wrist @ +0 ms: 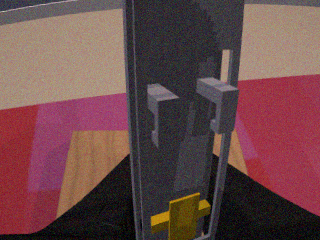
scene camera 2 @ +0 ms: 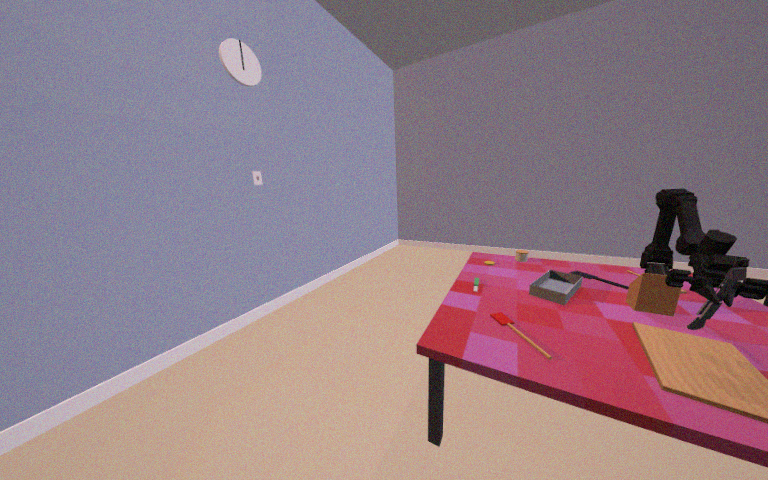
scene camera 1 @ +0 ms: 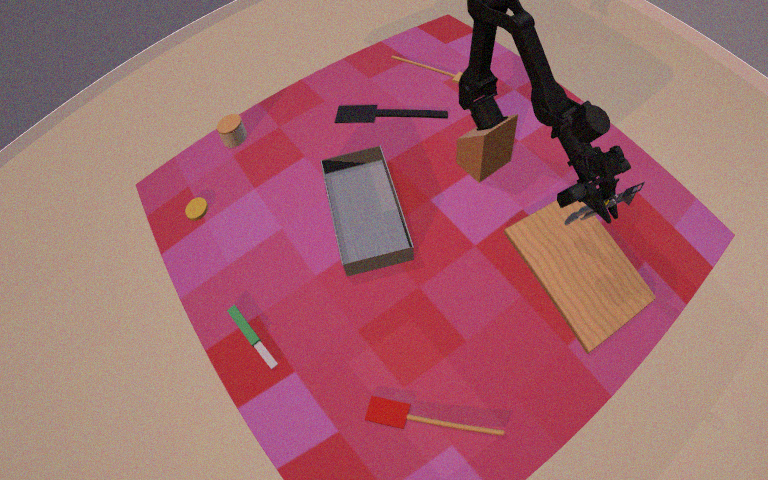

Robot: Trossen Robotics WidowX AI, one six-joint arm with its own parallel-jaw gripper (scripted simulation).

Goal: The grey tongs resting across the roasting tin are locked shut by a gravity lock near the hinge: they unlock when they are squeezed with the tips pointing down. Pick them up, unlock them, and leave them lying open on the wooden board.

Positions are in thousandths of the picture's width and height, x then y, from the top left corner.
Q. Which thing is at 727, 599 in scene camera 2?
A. A grey roasting tin.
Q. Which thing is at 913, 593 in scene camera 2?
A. The gripper.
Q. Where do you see a red spatula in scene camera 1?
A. At 512, 861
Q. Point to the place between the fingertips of the gripper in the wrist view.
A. At 527, 652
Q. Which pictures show the gripper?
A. The wrist view, scene camera 2 and scene camera 1: all of them.
